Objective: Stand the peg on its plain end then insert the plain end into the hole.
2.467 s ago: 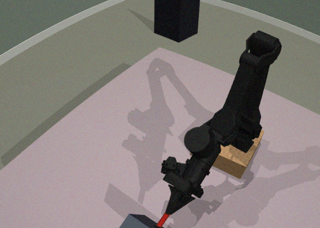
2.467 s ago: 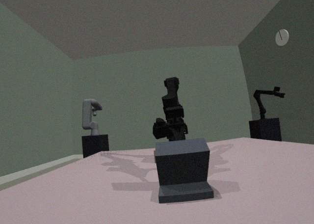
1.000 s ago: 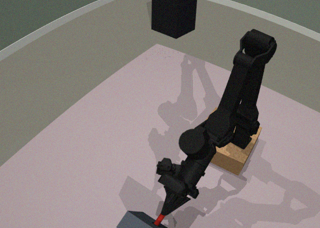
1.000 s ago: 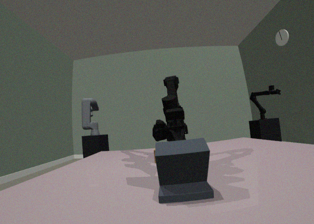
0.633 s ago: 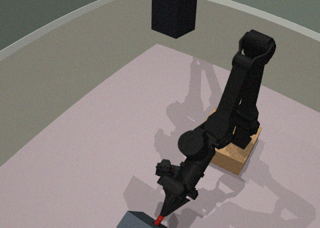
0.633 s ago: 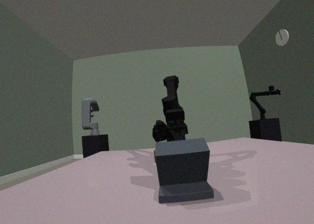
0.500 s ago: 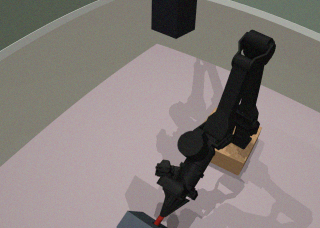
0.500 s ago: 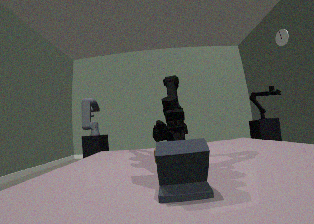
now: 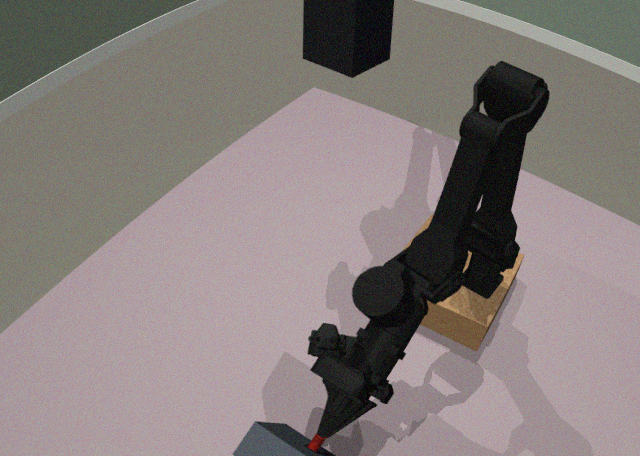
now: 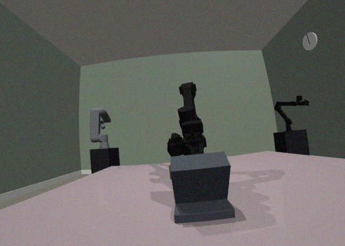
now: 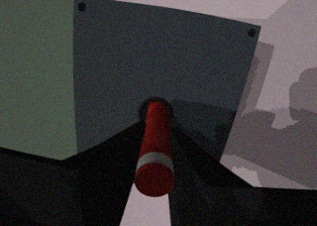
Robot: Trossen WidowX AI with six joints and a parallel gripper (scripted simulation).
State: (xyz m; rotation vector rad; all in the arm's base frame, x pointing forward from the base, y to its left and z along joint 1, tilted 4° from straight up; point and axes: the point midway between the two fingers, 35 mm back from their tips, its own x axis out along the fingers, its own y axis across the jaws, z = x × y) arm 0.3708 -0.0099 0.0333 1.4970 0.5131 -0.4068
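Right now the sloped panel is 40 mm ahead of my gripper tip and 20 mm below it. Round my gripper tip: red peg: 10 mm behind, 10 mm above.
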